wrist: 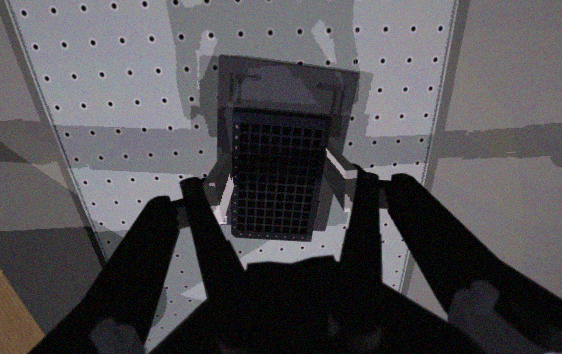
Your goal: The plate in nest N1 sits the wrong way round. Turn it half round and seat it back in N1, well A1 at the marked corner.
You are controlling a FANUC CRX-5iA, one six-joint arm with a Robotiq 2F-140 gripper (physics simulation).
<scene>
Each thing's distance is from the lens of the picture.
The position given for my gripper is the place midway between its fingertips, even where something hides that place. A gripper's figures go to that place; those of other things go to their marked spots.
my gripper (278, 164): 0.21 m
dark well plate (278, 158): 0.20 m
</scene>
